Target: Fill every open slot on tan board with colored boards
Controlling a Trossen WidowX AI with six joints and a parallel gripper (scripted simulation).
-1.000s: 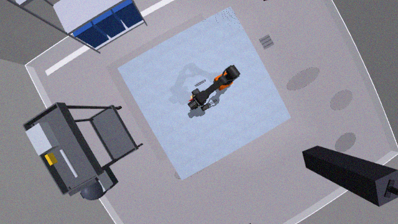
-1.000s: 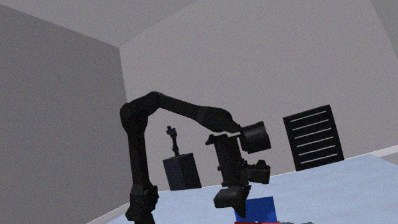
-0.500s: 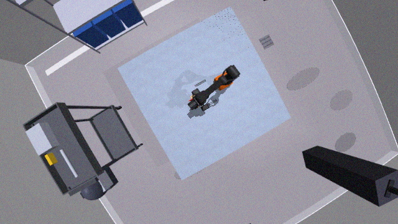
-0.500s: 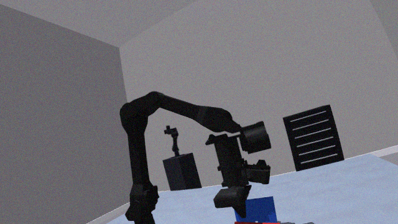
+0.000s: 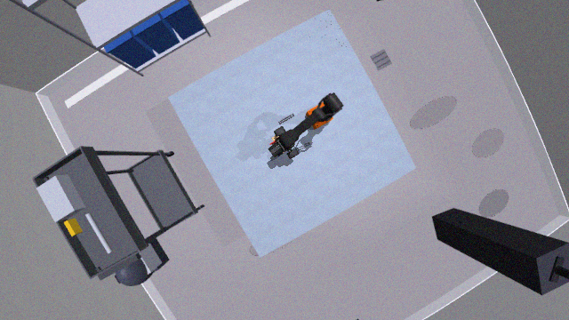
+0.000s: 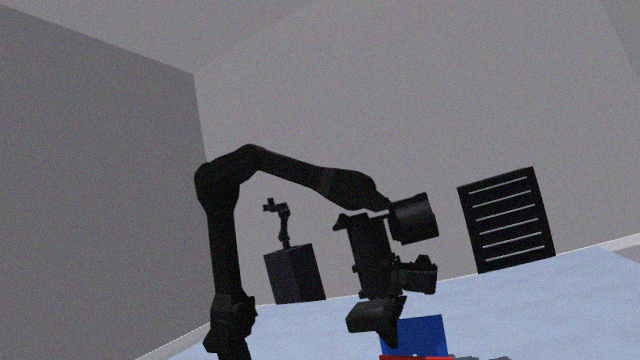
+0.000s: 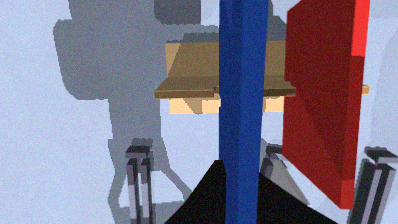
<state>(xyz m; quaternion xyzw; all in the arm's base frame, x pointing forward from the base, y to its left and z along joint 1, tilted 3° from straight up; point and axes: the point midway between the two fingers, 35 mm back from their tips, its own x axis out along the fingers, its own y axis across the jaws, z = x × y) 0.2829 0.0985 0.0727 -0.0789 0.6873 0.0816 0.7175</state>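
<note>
Now: gripper tip 30 mm short of the blue board and 10 mm to the right of it. The rest, counted from my gripper tip: tan board (70 mm below, 30 mm ahead, 20 mm to the right); red board (40 mm to the right, 40 mm below, 40 mm ahead).
</note>
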